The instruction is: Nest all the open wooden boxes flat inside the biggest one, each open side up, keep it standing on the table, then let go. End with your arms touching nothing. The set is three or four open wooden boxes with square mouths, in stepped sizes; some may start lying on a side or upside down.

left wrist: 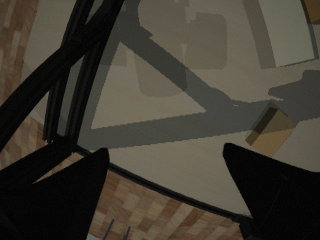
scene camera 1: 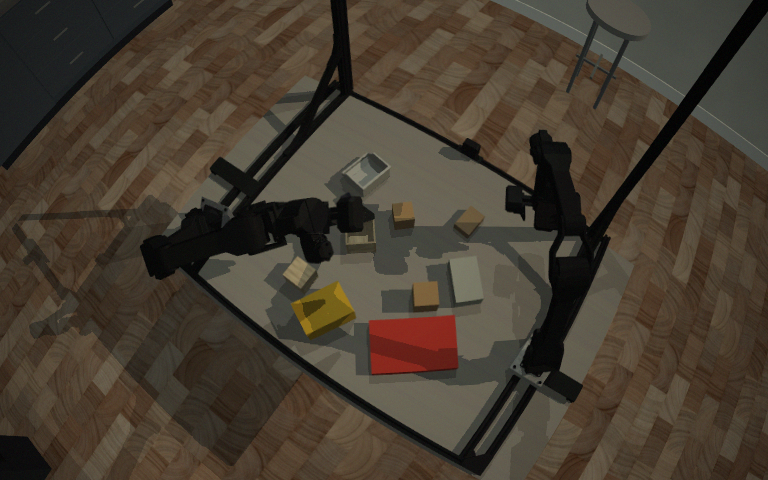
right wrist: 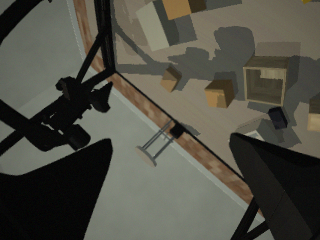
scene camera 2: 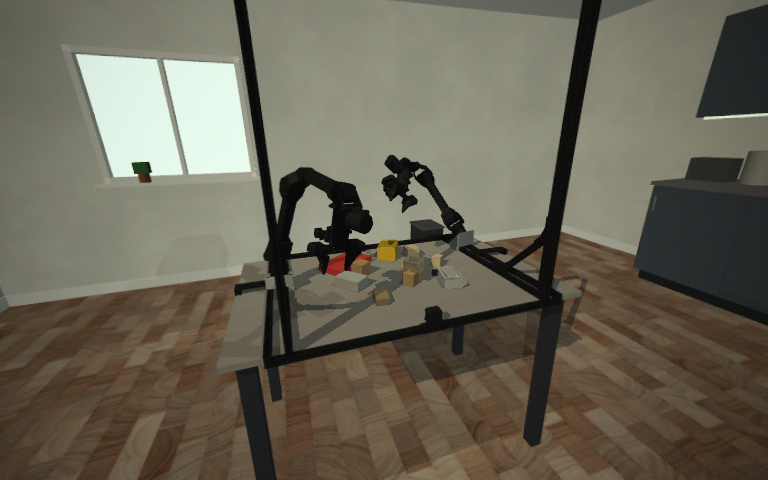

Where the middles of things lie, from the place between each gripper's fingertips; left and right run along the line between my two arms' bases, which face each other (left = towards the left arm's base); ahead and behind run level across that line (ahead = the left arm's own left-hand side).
My right hand [scene camera 1: 359, 218] is 270 mm above the yellow block [scene camera 1: 328, 308], 130 mm short of it and 20 mm to the left of it. Also, from my right hand: grey block [scene camera 1: 465, 282] (280 mm below, 260 mm to the left, 80 mm behind); red block [scene camera 1: 413, 345] (290 mm below, 210 mm to the left, 120 mm ahead).
The grey block lies 17 cm ahead of my left hand [scene camera 1: 540, 220], 11 cm to the right of it and 16 cm below it. Round my left hand: yellow block: 38 cm ahead, 39 cm to the right, 15 cm below; then red block: 37 cm ahead, 16 cm to the right, 17 cm below.
